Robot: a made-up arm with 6 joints. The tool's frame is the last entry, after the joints.
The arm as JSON. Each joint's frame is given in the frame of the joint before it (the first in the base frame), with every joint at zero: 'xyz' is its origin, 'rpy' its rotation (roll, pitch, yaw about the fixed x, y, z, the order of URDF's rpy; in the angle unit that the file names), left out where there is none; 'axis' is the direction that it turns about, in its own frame. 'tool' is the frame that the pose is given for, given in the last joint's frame.
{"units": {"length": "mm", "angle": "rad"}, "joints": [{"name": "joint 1", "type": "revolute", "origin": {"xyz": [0.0, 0.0, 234.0]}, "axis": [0.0, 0.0, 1.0]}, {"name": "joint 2", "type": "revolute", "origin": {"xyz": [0.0, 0.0, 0.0], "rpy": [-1.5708, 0.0, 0.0]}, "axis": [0.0, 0.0, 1.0]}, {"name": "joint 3", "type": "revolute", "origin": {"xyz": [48.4, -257.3, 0.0]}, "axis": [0.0, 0.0, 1.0]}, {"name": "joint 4", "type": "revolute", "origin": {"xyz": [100.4, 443.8, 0.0], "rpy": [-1.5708, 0.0, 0.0]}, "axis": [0.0, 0.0, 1.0]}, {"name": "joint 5", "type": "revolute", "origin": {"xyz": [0.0, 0.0, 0.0], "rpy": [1.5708, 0.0, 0.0]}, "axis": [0.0, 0.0, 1.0]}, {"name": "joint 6", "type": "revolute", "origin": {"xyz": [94.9, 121.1, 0.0], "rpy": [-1.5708, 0.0, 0.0]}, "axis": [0.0, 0.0, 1.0]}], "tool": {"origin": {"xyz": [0.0, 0.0, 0.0]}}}
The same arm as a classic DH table. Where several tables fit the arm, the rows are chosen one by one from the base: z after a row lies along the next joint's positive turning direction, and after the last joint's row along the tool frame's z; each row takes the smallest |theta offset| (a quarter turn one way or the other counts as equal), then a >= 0, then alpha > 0; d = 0 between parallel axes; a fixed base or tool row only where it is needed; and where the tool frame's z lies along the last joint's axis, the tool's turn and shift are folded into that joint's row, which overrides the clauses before.
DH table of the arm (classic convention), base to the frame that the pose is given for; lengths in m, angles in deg. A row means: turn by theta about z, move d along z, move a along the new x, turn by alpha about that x. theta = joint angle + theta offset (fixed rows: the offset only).
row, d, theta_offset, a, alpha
joint 1, 0.234, 0, 0, -90
joint 2, 0, -79.35, 0.2618, 0
joint 3, 0, 79.35, 0.1004, -90
joint 4, 0.4438, 0, 0, 90
joint 5, 0, 0, 0.0949, -90
joint 6, 0.1211, 0, 0, 0

